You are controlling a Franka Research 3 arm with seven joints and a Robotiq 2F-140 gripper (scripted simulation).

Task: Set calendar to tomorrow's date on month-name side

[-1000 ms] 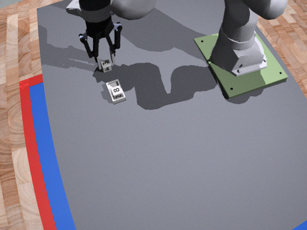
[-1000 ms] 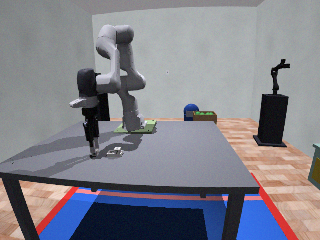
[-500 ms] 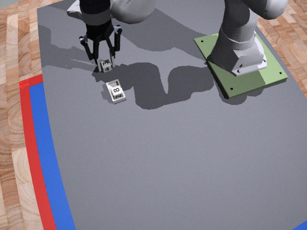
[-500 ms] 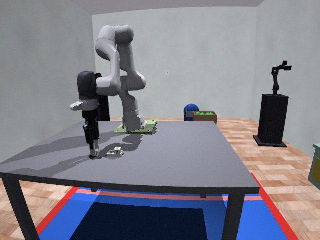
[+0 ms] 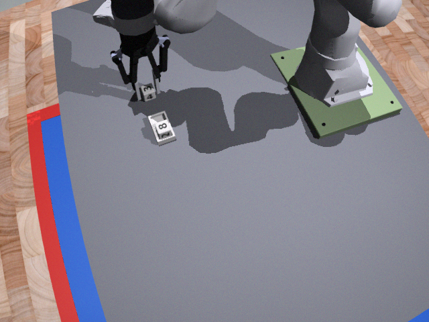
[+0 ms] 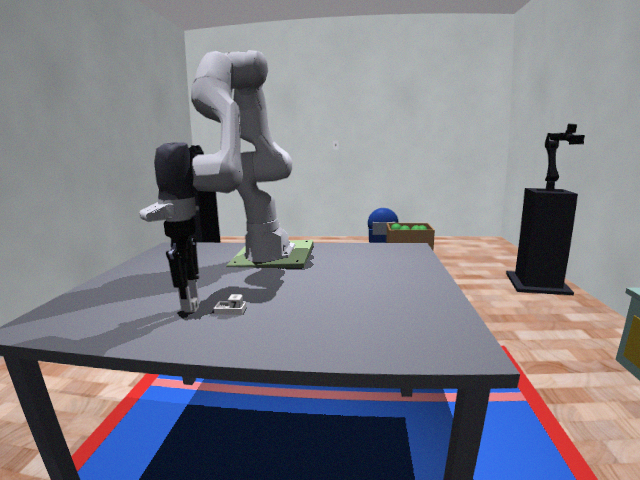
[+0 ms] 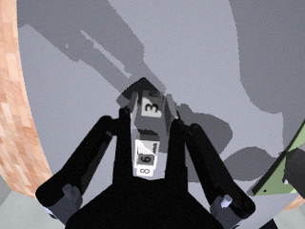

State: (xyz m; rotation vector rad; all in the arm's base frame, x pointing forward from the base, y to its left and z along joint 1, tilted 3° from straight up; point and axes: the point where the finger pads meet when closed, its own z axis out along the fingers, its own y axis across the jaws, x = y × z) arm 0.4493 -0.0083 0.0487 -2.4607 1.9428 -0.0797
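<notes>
Right now the tray is 30 mm behind my hand, 110 mm to the left of it and 30 mm below it.
</notes>
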